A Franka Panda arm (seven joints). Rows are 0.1 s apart.
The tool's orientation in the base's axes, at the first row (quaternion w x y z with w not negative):
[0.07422, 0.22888, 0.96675, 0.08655]
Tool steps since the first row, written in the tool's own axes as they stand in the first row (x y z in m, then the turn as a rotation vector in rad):
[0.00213, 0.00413, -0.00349, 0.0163, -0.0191, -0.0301]
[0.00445, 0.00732, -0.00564, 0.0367, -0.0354, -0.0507]
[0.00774, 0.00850, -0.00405, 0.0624, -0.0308, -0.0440]
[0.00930, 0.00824, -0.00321, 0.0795, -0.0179, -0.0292]
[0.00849, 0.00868, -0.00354, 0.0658, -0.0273, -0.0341]
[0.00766, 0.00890, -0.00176, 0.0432, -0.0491, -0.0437]
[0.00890, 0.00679, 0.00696, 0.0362, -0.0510, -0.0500]
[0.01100, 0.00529, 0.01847, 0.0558, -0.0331, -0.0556]
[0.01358, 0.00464, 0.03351, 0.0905, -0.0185, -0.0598]
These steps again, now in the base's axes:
[-0.00075, 0.00414, 0.00401, -0.0281, -0.0134, 0.0238]
[-0.00182, 0.00772, 0.00650, -0.0569, -0.0212, 0.0384]
[-0.00393, 0.01047, 0.00485, -0.0765, -0.0046, 0.0302]
[-0.00527, 0.01106, 0.00382, -0.0833, 0.0166, 0.0166]
[-0.00443, 0.01103, 0.00431, -0.0762, 0.0014, 0.0209]
[-0.00327, 0.01109, 0.00271, -0.0673, -0.0294, 0.0282]
[-0.00368, 0.01096, -0.00634, -0.0631, -0.0351, 0.0347]
[-0.00407, 0.01213, -0.01807, -0.0737, -0.0111, 0.0417]
[-0.00388, 0.01474, -0.03312, -0.0989, 0.0170, 0.0451]

